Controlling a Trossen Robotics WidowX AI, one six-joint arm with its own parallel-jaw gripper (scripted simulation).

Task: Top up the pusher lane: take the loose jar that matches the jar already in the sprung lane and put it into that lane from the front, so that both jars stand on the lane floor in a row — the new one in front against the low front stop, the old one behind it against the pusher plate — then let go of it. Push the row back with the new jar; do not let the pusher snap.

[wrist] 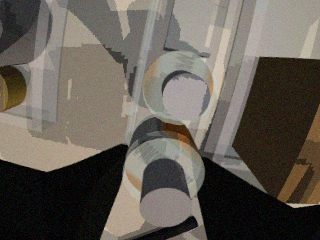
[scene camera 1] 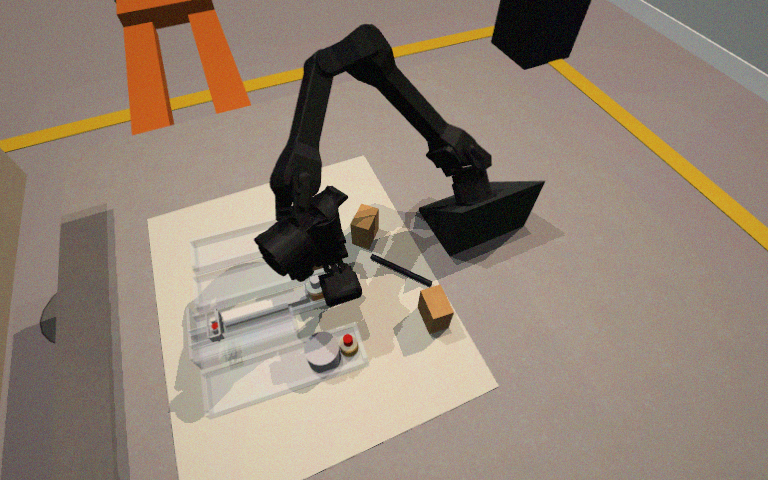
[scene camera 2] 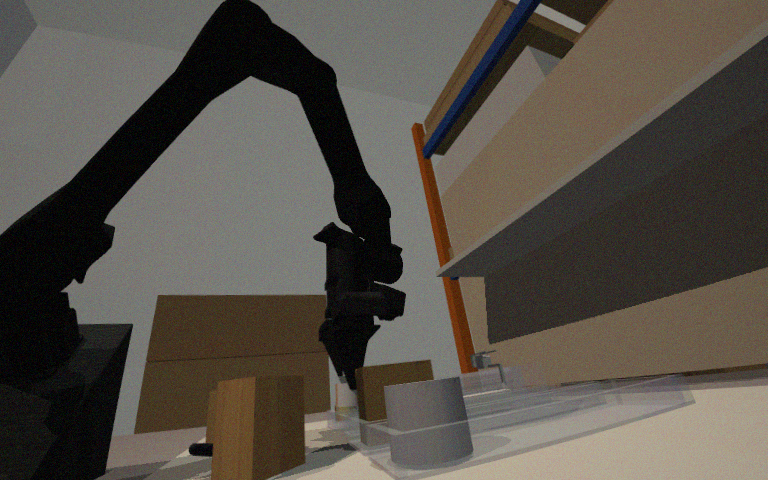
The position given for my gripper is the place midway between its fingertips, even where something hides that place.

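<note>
Scene camera 1 shows my gripper [scene camera 1: 335,278], a grey cylinder [scene camera 1: 321,350], a brown box [scene camera 1: 365,224], a brown box [scene camera 1: 434,307] and a cream mat [scene camera 1: 413,377]. Visible in scene camera 2: my gripper [scene camera 2: 351,390], a brown box [scene camera 2: 370,381] and the cream mat [scene camera 2: 718,429]. In the wrist view, a grey-capped jar [wrist: 163,170] and a grey-lidded jar [wrist: 179,87] appear with my gripper [wrist: 162,159] and the mat [wrist: 98,66].
</note>
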